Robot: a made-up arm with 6 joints.
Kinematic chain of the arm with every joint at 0, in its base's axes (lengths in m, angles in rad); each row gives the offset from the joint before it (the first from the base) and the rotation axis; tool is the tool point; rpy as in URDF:
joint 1: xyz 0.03 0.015 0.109 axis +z
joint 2: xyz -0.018 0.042 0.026 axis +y
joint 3: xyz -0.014 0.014 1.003 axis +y
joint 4: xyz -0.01 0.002 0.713 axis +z
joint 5: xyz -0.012 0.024 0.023 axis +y
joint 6: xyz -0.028 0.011 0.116 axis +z
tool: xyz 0 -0.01 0.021 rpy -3.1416 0 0
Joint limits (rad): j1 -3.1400..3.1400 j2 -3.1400..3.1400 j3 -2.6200..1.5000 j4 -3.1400..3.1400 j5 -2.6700..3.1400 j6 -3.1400..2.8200
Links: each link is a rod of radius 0.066 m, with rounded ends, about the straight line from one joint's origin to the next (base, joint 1, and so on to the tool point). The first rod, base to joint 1, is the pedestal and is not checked.
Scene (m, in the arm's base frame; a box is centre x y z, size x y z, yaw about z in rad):
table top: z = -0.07
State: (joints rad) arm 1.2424 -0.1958 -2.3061 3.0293 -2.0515 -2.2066
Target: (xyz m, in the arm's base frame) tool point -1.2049 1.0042 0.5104
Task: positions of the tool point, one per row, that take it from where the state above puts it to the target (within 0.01 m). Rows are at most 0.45 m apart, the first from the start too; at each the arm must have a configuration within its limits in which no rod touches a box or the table.
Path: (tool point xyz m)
1: -0.4525 -0.6797 0.6662
2: -0.7361 -0.6185 0.6606
3: -1.0065 -0.4452 0.6461
4: -1.2209 -0.1673 0.6232
5: -1.3416 0.1924 0.5924
6: -1.3407 0.5978 0.5546
7: -1.2049 1.0042 0.5104

